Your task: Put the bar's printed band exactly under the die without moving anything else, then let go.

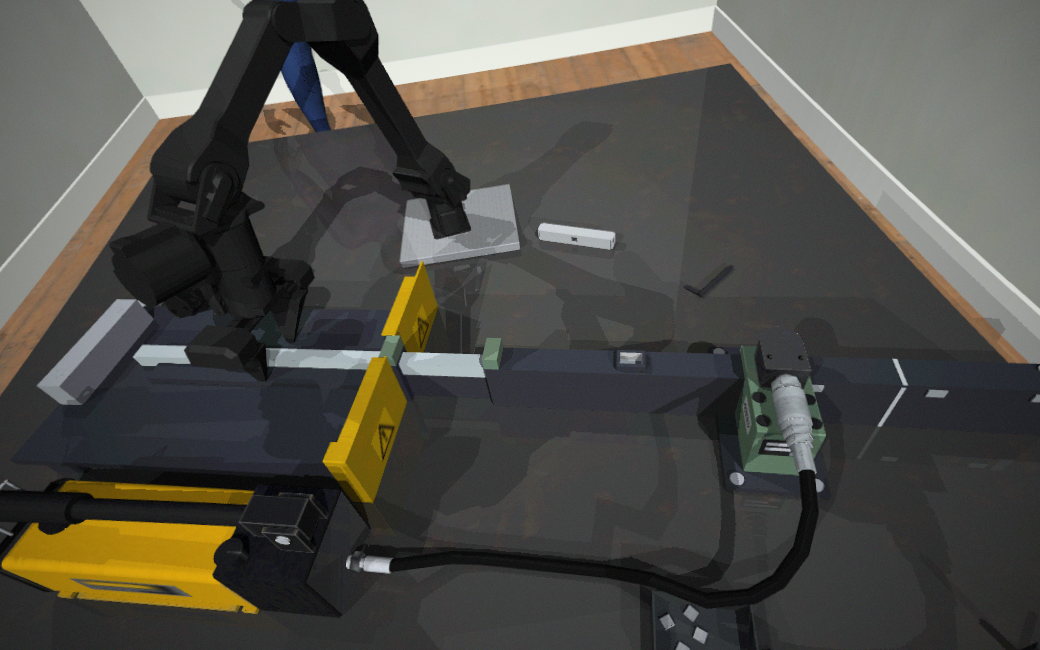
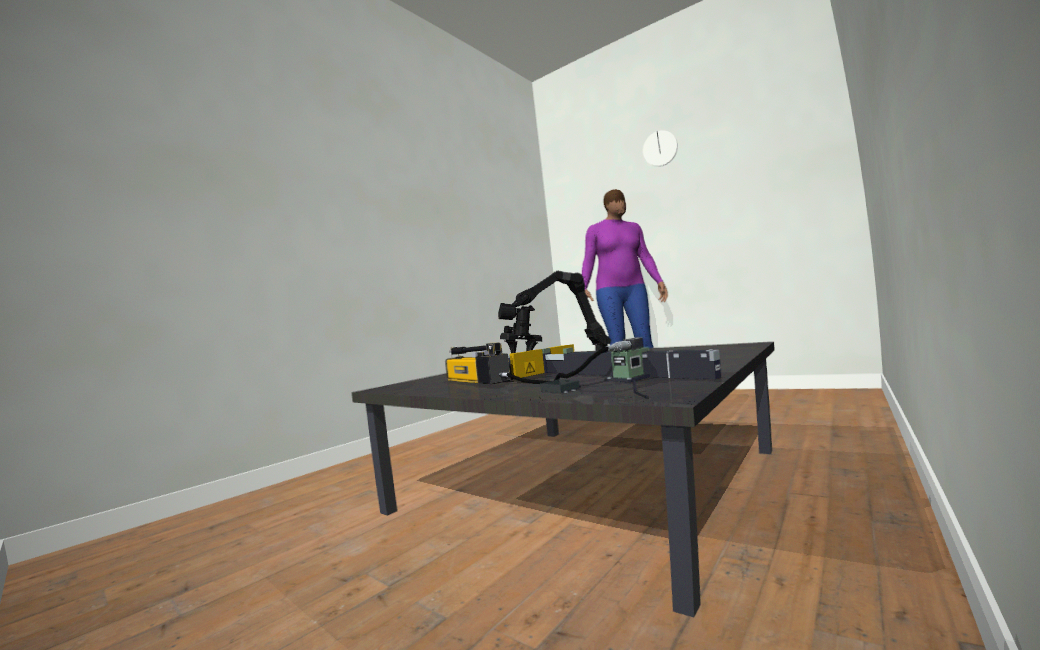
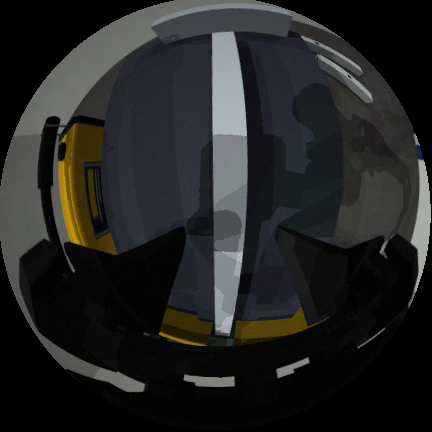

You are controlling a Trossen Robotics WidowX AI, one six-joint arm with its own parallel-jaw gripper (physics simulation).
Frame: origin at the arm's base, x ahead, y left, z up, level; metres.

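Seen in the pictures: gripper, fingertip midpoint: (image 1: 277,360) (image 3: 231,232); arm's base, link origin: (image 1: 450,225).
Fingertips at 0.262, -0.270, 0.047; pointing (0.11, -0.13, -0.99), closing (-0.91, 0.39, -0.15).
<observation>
Offsets run from my fingertips to a thing's middle, as dx, dy, dz. "spot": to the spot under its first point.
The long pale bar (image 1: 322,358) (image 3: 229,90) lies along the dark track, running through a green guide @[spot: +0.075, +0.154, +0.037] (image 1: 391,350) at the yellow guards towards a second green guide @[spot: +0.122, +0.268, +0.037] (image 1: 491,352). I cannot make out its printed band. My gripper (image 1: 279,357) (image 2: 522,348) (image 3: 231,232) is open and low over the bar, left of the guards, one finger on each side with gaps beside it. Further right, a green housing @[spot: +0.321, +0.519, -0.003] (image 1: 782,452) (image 2: 628,363) with a black head @[spot: +0.257, +0.545, +0.064] (image 1: 782,356) straddles the track; the die itself cannot be told apart.
Yellow guards (image 1: 368,429) (image 1: 414,306) cross the track. A grey block @[spot: -0.078, -0.218, +0.024] (image 1: 99,352) (image 3: 225,22) stands at its left end. A yellow machine @[+0.217, -0.083, +0.010] (image 1: 138,559) (image 3: 75,185) and black cable @[spot: +0.370, +0.320, -0.039] (image 1: 613,573) lie in front. Behind are a white bar-shaped block @[-0.144, +0.461, -0.046] (image 1: 575,236) and a hex key @[+0.019, +0.610, -0.053] (image 1: 709,282).
</observation>
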